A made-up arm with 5 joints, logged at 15 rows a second.
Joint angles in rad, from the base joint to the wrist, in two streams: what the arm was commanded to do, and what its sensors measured. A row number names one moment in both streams.
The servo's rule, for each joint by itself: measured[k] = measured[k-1] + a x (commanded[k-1-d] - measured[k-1]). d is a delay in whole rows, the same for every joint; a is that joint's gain. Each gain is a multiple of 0.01, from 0.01 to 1. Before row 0 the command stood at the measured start. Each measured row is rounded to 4 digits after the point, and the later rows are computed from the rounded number. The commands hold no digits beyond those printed.
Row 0, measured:
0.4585 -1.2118 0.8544 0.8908 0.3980
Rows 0 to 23, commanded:
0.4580 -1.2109 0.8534 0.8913 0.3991
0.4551 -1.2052 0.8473 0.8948 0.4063
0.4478 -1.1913 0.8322 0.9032 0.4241
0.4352 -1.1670 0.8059 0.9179 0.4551
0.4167 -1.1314 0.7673 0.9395 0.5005
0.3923 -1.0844 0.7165 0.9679 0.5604
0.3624 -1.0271 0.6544 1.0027 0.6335
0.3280 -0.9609 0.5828 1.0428 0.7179
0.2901 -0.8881 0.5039 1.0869 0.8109
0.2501 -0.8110 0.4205 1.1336 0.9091
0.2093 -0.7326 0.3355 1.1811 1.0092
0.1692 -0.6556 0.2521 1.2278 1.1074
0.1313 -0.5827 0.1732 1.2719 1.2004
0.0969 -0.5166 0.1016 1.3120 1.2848
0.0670 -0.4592 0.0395 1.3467 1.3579
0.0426 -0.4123 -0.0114 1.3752 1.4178
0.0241 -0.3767 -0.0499 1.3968 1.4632
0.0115 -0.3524 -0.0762 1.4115 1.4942
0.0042 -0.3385 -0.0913 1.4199 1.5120
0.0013 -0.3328 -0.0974 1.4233 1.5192
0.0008 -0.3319 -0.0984 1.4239 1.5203
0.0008 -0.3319 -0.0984 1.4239 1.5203
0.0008 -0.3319 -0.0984 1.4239 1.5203
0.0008 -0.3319 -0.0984 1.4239 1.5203
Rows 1 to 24, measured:
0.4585 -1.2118 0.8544 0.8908 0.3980
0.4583 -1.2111 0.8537 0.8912 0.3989
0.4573 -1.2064 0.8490 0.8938 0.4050
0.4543 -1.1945 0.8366 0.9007 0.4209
0.4482 -1.1728 0.8139 0.9133 0.4493
0.4381 -1.1401 0.7794 0.9324 0.4918
0.4234 -1.0961 0.7329 0.9583 0.5487
0.4039 -1.0416 0.6748 0.9907 0.6191
0.3796 -0.9778 0.6067 1.0287 0.7011
0.3510 -0.9069 0.5306 1.0712 0.7922
0.3187 -0.8311 0.4491 1.1168 0.8892
0.2837 -0.7533 0.3650 1.1637 0.9888
0.2471 -0.6761 0.2815 1.2105 1.0872
0.2100 -0.6023 0.2014 1.2553 1.1812
0.1738 -0.5346 0.1275 1.2967 1.2672
0.1396 -0.4750 0.0624 1.3332 1.3425
0.1086 -0.4255 0.0078 1.3639 1.4050
0.0816 -0.3869 -0.0349 1.3879 1.4533
0.0592 -0.3596 -0.0655 1.4051 1.4872
0.0416 -0.3429 -0.0846 1.4159 1.5078
0.0287 -0.3349 -0.0941 1.4213 1.5173
0.0198 -0.3325 -0.0973 1.4232 1.5198
0.0137 -0.3320 -0.0981 1.4237 1.5202
0.0096 -0.3319 -0.0983 1.4238 1.5203
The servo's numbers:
d 1
a 0.32 0.79 0.74 0.73 0.83

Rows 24 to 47, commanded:
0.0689 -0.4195 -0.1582 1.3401 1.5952
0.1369 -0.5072 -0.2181 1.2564 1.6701
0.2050 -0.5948 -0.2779 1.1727 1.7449
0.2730 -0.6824 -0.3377 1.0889 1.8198
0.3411 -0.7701 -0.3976 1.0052 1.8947
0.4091 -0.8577 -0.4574 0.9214 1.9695
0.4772 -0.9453 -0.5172 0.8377 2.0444
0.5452 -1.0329 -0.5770 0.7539 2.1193
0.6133 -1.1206 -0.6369 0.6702 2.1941
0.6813 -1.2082 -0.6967 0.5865 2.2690
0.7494 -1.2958 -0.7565 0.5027 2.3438
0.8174 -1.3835 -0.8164 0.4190 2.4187
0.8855 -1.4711 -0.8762 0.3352 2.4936
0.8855 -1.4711 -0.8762 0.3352 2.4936
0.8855 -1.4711 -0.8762 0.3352 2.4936
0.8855 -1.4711 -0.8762 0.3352 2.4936
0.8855 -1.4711 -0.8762 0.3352 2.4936
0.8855 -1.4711 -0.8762 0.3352 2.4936
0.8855 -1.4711 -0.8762 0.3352 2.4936
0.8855 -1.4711 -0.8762 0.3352 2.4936
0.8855 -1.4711 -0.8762 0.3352 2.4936
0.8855 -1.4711 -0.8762 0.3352 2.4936
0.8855 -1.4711 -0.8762 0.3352 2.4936
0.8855 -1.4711 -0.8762 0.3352 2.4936
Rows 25 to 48, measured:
0.0068 -0.3319 -0.0984 1.4239 1.5203
0.0267 -0.4011 -0.1427 1.3627 1.5825
0.0620 -0.4849 -0.1985 1.2851 1.6552
0.1078 -0.5717 -0.2573 1.2030 1.7297
0.1607 -0.6592 -0.3168 1.1197 1.8045
0.2184 -0.7468 -0.3766 1.0361 1.8794
0.2794 -0.8344 -0.4364 0.9524 1.9542
0.3427 -0.9220 -0.4962 0.8687 2.0291
0.4075 -1.0096 -0.5560 0.7849 2.1040
0.4734 -1.0973 -0.6159 0.7012 2.1788
0.5399 -1.1849 -0.6757 0.6175 2.2537
0.6069 -1.2725 -0.7355 0.5337 2.3285
0.6743 -1.3602 -0.7954 0.4500 2.4034
0.7419 -1.4478 -0.8552 0.3662 2.4783
0.7879 -1.4662 -0.8707 0.3436 2.4910
0.8191 -1.4701 -0.8748 0.3375 2.4932
0.8403 -1.4709 -0.8758 0.3358 2.4935
0.8548 -1.4711 -0.8761 0.3354 2.4936
0.8646 -1.4711 -0.8762 0.3353 2.4936
0.8713 -1.4711 -0.8762 0.3352 2.4936
0.8758 -1.4711 -0.8762 0.3352 2.4936
0.8789 -1.4711 -0.8762 0.3352 2.4936
0.8810 -1.4711 -0.8762 0.3352 2.4936
0.8824 -1.4711 -0.8762 0.3352 2.4936

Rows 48 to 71, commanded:
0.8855 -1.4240 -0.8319 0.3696 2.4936
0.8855 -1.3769 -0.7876 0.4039 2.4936
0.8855 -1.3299 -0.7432 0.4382 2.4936
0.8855 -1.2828 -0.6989 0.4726 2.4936
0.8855 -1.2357 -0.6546 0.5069 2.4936
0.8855 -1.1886 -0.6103 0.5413 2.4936
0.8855 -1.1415 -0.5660 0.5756 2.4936
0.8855 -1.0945 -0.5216 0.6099 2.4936
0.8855 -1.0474 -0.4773 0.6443 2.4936
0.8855 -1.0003 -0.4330 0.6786 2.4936
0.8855 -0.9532 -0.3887 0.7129 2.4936
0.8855 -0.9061 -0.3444 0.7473 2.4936
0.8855 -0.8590 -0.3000 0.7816 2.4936
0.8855 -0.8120 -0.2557 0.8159 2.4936
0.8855 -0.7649 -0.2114 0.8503 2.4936
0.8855 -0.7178 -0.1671 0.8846 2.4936
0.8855 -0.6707 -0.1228 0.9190 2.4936
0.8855 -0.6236 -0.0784 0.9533 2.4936
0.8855 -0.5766 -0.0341 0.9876 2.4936
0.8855 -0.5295 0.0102 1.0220 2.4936
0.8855 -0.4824 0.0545 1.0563 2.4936
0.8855 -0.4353 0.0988 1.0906 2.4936
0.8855 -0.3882 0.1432 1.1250 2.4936
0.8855 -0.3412 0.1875 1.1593 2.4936
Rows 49 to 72, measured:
0.8834 -1.4711 -0.8762 0.3352 2.4936
0.8841 -1.4339 -0.8434 0.3603 2.4936
0.8845 -1.3889 -0.8021 0.3921 2.4936
0.8848 -1.3423 -0.7585 0.4258 2.4936
0.8850 -1.2953 -0.7144 0.4600 2.4936
0.8852 -1.2482 -0.6701 0.4942 2.4936
0.8853 -1.2011 -0.6258 0.5286 2.4936
0.8854 -1.1540 -0.5815 0.5629 2.4936
0.8854 -1.1070 -0.5372 0.5972 2.4936
0.8854 -1.0599 -0.4929 0.6316 2.4936
0.8854 -1.0128 -0.4486 0.6659 2.4936
0.8854 -0.9657 -0.4043 0.7002 2.4936
0.8854 -0.9186 -0.3600 0.7346 2.4936
0.8854 -0.8715 -0.3156 0.7689 2.4936
0.8854 -0.8245 -0.2713 0.8032 2.4936
0.8854 -0.7774 -0.2270 0.8376 2.4936
0.8854 -0.7303 -0.1827 0.8719 2.4936
0.8854 -0.6832 -0.1384 0.9063 2.4936
0.8854 -0.6361 -0.0940 0.9406 2.4936
0.8854 -0.5891 -0.0497 0.9749 2.4936
0.8854 -0.5420 -0.0054 1.0093 2.4936
0.8854 -0.4949 0.0389 1.0436 2.4936
0.8854 -0.4478 0.0832 1.0779 2.4936
0.8854 -0.4007 0.1276 1.1123 2.4936

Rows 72 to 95, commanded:
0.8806 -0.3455 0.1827 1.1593 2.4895
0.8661 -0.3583 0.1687 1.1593 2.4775
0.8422 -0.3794 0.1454 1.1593 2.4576
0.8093 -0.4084 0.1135 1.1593 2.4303
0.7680 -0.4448 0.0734 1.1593 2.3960
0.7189 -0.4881 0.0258 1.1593 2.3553
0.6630 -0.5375 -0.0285 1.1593 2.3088
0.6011 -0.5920 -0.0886 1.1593 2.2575
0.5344 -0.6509 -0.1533 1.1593 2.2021
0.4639 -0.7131 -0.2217 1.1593 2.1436
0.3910 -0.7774 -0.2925 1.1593 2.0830
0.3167 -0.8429 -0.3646 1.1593 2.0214
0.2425 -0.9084 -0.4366 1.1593 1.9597
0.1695 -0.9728 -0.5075 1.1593 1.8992
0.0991 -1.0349 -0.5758 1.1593 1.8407
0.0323 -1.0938 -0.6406 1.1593 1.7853
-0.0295 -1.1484 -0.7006 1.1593 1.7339
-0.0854 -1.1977 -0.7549 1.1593 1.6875
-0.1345 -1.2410 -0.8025 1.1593 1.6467
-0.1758 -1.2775 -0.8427 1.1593 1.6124
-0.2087 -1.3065 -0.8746 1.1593 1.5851
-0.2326 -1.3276 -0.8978 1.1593 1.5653
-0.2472 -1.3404 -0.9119 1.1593 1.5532
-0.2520 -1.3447 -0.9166 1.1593 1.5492
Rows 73 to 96, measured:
0.8854 -0.3537 0.1719 1.1466 2.4936
0.8839 -0.3472 0.1799 1.1559 2.4902
0.8782 -0.3560 0.1716 1.1584 2.4797
0.8667 -0.3745 0.1522 1.1591 2.4614
0.8483 -0.4013 0.1236 1.1592 2.4356
0.8226 -0.4357 0.0865 1.1593 2.4027
0.7894 -0.4771 0.0416 1.1593 2.3634
0.7490 -0.5248 -0.0103 1.1593 2.3181
0.7017 -0.5779 -0.0682 1.1593 2.2678
0.6482 -0.6356 -0.1312 1.1593 2.2133
0.5892 -0.6968 -0.1982 1.1593 2.1554
0.5258 -0.7605 -0.2680 1.1593 2.0953
0.4589 -0.8256 -0.3395 1.1593 2.0340
0.3897 -0.8910 -0.4114 1.1593 1.9723
0.3192 -0.9556 -0.4825 1.1593 1.9116
0.2488 -1.0182 -0.5515 1.1593 1.8528
0.1795 -1.0779 -0.6174 1.1593 1.7968
0.1126 -1.1336 -0.6790 1.1593 1.7446
0.0492 -1.1842 -0.7352 1.1593 1.6972
-0.0096 -1.2291 -0.7850 1.1593 1.6553
-0.0628 -1.2673 -0.8277 1.1593 1.6197
-0.1095 -1.2983 -0.8624 1.1593 1.5910
-0.1489 -1.3214 -0.8886 1.1593 1.5697
-0.1804 -1.3364 -0.9058 1.1593 1.5560

